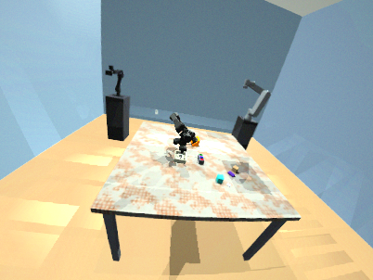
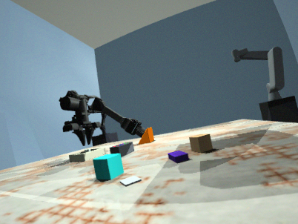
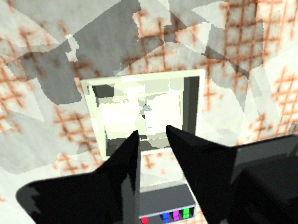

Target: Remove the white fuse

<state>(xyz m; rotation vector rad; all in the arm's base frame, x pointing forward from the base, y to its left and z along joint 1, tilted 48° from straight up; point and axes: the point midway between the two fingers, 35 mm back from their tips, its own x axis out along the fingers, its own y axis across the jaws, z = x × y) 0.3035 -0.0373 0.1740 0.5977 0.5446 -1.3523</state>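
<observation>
The tray is 5 cm below my gripper tip. From my gripper tip the other things lie so: tan box 49 cm to the left, 7 cm ahead, 4 cm below; then purple block 44 cm to the left, 13 cm ahead, 5 cm below; then cyan cube 31 cm to the left, 23 cm ahead, 4 cm below.
</observation>
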